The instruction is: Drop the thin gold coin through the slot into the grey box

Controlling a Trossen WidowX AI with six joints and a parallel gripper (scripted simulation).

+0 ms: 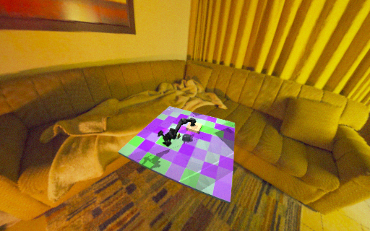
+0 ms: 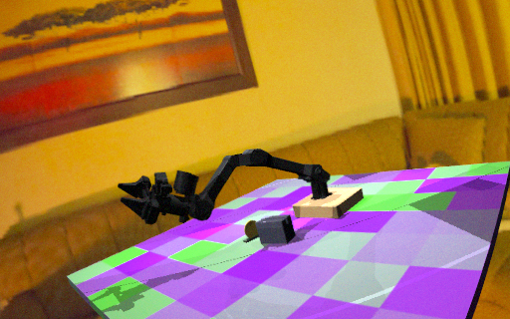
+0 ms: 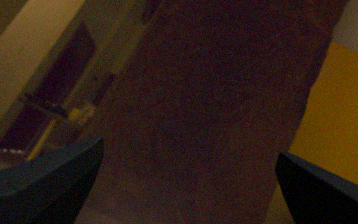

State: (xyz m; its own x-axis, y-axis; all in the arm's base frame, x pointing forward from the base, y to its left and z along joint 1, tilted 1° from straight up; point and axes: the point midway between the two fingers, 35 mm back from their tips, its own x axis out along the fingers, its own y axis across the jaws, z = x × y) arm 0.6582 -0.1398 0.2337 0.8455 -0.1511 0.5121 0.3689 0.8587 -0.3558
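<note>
My gripper tip is 400 mm past the gold coin, 30 mm to the right of it and 270 mm above it.
</note>
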